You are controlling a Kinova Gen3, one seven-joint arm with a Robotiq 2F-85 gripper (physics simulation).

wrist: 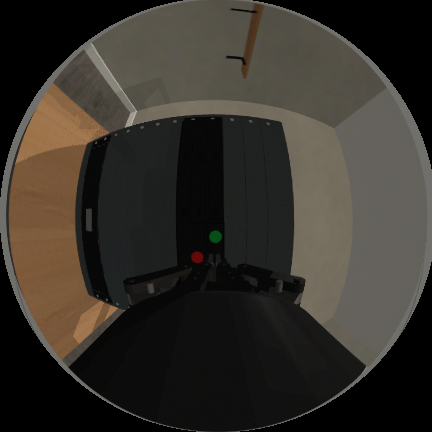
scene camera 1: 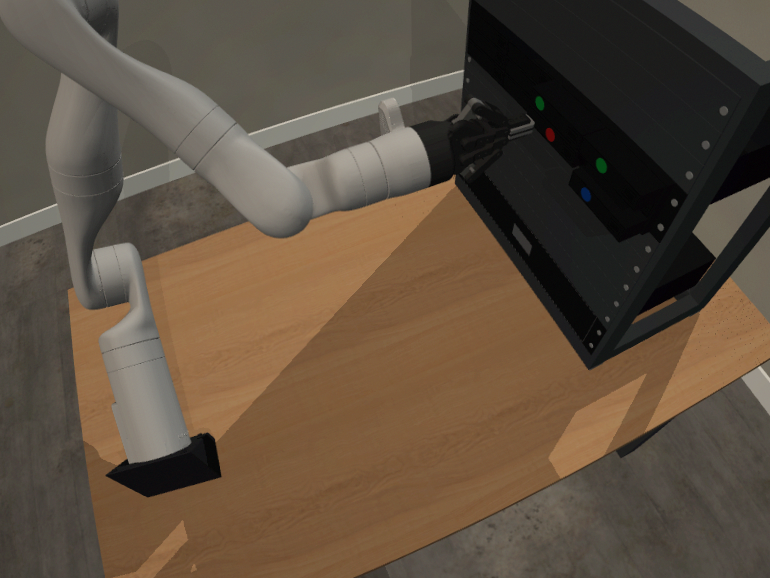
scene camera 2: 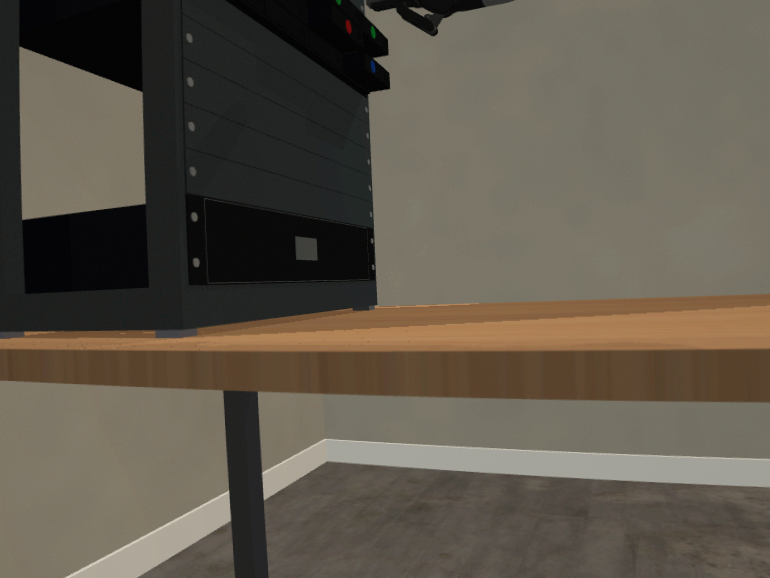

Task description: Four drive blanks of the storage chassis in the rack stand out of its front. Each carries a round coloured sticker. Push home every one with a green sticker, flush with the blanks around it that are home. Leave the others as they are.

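The gripper [scene camera 1: 529, 126] [scene camera 2: 373, 4] [wrist: 214, 260] is shut with nothing between its fingers. Its tips are in front of the rack's storage chassis [wrist: 200, 180], close to the upper-left green-stickered blank [scene camera 1: 539, 103] [scene camera 2: 338, 1] [wrist: 215, 236]; whether they touch it cannot be told. The red-stickered blank [scene camera 1: 549, 134] [scene camera 2: 348, 26] [wrist: 197, 257] sits lower and a little to the right. Further right, the other green-stickered blank [scene camera 1: 600, 165] [scene camera 2: 373, 32] stands out above the blue-stickered blank [scene camera 1: 585, 194] [scene camera 2: 373, 66]. Those two are hidden behind the gripper in the wrist view.
The rack [scene camera 1: 612, 339] [scene camera 2: 164, 186] [wrist: 257, 165] stands on the wooden table [scene camera 1: 373, 373] [scene camera 2: 497, 373] [wrist: 40, 215]. Grey panels lie above and below the chassis, and a black unit [scene camera 1: 497, 214] [scene camera 2: 248, 248] [wrist: 89, 250] is at the bottom. The arm [scene camera 1: 248, 180] reaches over the table.
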